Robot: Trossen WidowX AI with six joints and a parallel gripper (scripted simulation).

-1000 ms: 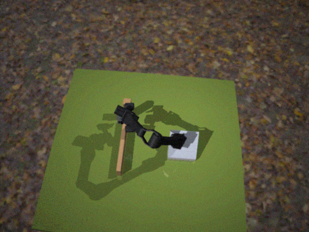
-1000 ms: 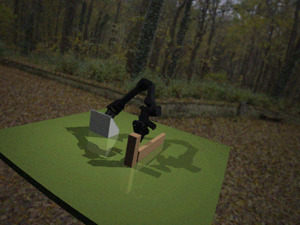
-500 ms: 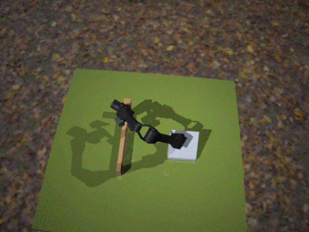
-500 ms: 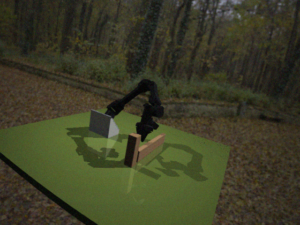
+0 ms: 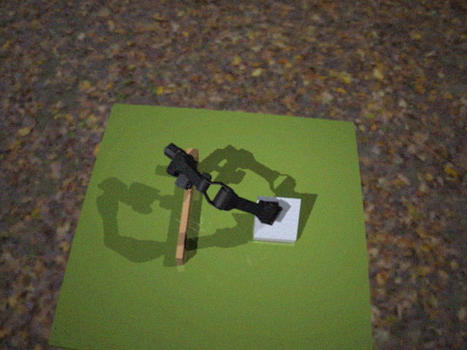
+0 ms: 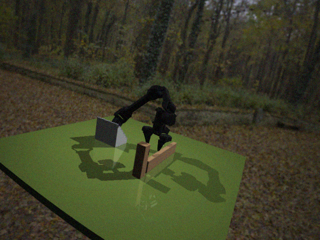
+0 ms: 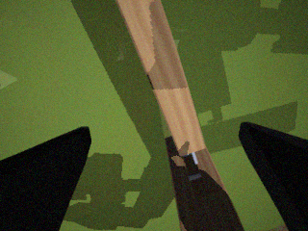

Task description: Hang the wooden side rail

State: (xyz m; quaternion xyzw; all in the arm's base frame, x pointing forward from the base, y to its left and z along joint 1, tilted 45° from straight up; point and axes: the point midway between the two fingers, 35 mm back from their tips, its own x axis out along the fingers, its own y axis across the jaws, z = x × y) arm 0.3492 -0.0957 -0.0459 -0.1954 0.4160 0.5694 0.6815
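Now: gripper tip 12 cm to the left of the wooden headboard post and 3 cm above it.
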